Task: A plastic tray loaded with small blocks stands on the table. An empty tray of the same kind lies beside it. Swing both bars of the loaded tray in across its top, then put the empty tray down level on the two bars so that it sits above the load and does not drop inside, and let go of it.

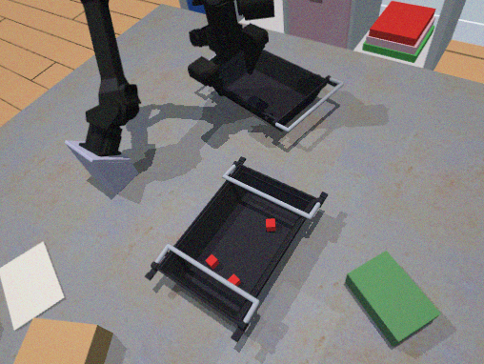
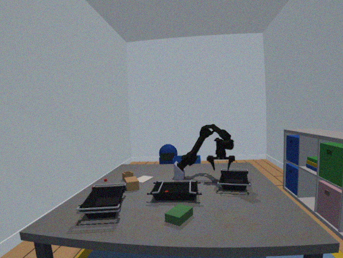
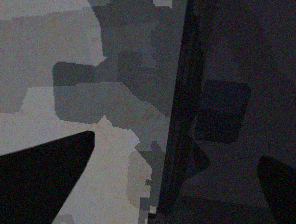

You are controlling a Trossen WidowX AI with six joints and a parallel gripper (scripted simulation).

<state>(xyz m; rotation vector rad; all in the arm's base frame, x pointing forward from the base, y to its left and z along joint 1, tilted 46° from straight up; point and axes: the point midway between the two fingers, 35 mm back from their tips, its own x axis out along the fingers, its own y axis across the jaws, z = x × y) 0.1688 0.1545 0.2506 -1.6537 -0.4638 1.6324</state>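
Now: the black plastic tray 2 cm ahead of my gripper tip, 8 cm to the left of it and 5 cm below it. Also, from my gripper tip: green block 46 cm ahead, 28 cm to the right, 8 cm below; then white sheet 14 cm behind, 58 cm to the right, 9 cm below; then tan box 4 cm ahead, 62 cm to the right, 7 cm below.
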